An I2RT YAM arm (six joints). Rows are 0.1 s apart.
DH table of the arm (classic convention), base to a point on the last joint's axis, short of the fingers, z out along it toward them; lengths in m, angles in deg. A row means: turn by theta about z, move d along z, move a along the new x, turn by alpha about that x. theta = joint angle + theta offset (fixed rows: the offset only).
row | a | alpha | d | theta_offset
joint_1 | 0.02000 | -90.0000 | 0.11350 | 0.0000
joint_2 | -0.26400 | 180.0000 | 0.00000 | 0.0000
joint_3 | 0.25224 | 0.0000 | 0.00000 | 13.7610
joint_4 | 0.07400 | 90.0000 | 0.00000 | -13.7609
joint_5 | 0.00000 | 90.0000 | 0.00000 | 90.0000
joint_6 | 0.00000 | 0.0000 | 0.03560 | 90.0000
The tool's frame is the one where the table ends.
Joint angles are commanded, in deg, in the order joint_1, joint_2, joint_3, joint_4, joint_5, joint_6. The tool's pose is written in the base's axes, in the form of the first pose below.
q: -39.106, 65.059, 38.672, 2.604, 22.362, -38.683
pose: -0.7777 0.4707 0.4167 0.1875; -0.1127 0.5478 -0.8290 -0.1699; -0.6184 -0.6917 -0.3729 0.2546; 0 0 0 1
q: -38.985, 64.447, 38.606, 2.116, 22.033, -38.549
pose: -0.7744 0.4700 0.4236 0.1865; -0.1164 0.5523 -0.8255 -0.1681; -0.6219 -0.6886 -0.3730 0.2558; 0 0 0 1
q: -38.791, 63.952, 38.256, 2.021, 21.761, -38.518
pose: -0.7720 0.4674 0.4307 0.1857; -0.1215 0.5566 -0.8218 -0.1662; -0.6239 -0.6868 -0.3729 0.2555; 0 0 0 1
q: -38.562, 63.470, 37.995, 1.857, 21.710, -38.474
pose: -0.7705 0.4660 0.4350 0.1851; -0.1250 0.5587 -0.8199 -0.1644; -0.6251 -0.6861 -0.3722 0.2556; 0 0 0 1
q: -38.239, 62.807, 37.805, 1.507, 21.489, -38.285
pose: -0.7661 0.4652 0.4435 0.1844; -0.1303 0.5633 -0.8159 -0.1619; -0.6294 -0.6828 -0.3710 0.2564; 0 0 0 1
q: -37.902, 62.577, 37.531, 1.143, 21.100, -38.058
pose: -0.7651 0.4587 0.4519 0.1845; -0.1332 0.5739 -0.8080 -0.1599; -0.6299 -0.6784 -0.3780 0.2550; 0 0 0 1
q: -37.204, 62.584, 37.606, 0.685, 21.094, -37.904
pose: -0.7656 0.4500 0.4597 0.1863; -0.1384 0.5827 -0.8008 -0.1575; -0.6282 -0.6768 -0.3838 0.2547; 0 0 0 1
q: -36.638, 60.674, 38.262, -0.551, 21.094, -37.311
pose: -0.7476 0.4646 0.4746 0.1840; -0.1488 0.5793 -0.8014 -0.1528; -0.6472 -0.6698 -0.3640 0.2639; 0 0 0 1
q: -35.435, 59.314, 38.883, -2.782, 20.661, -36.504
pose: -0.7380 0.4574 0.4961 0.1837; -0.1580 0.5976 -0.7861 -0.1462; -0.6560 -0.6585 -0.3688 0.2689; 0 0 0 1
